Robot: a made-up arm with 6 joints.
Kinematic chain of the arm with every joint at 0, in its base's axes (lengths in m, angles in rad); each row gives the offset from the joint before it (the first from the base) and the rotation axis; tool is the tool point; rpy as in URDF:
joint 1: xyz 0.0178 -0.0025 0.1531 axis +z
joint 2: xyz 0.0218 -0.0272 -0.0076 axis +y
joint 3: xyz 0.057 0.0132 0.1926 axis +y
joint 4: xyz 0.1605 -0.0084 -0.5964 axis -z
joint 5: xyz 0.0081 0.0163 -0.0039 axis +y
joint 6: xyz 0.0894 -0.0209 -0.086 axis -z
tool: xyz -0.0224 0.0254 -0.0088 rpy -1.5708 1.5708 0
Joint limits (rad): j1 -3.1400..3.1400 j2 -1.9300..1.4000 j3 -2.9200..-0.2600 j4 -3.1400..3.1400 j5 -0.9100..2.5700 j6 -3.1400..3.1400
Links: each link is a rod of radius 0.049 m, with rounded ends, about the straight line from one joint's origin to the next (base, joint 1, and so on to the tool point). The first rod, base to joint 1, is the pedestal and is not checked.
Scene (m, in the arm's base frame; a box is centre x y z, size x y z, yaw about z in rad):
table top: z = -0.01
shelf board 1: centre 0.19 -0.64 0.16 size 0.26 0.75 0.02 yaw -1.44
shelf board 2: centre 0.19 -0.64 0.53 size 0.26 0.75 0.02 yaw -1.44
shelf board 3: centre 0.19 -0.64 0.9 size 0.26 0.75 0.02 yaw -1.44
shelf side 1: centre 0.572 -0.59 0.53 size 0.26 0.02 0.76 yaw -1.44
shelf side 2: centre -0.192 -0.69 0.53 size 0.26 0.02 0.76 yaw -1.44
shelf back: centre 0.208 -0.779 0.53 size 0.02 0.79 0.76 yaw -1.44
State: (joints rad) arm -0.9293 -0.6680 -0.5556 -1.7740 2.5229 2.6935
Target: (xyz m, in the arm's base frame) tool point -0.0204 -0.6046 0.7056
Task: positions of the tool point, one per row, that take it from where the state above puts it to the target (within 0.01 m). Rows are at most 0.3 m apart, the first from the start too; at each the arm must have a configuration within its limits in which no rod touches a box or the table.
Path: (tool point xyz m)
1: 0.3652 -0.4968 0.3706
2: 0.4780 -0.3997 0.4135
3: 0.5624 -0.2748 0.4538
4: 0.4865 -0.1237 0.6757
5: 0.3005 -0.0675 0.8363
6: 0.0926 -0.1535 0.9038
7: -0.0364 -0.3605 0.8602
8: -0.0204 -0.6046 0.7056

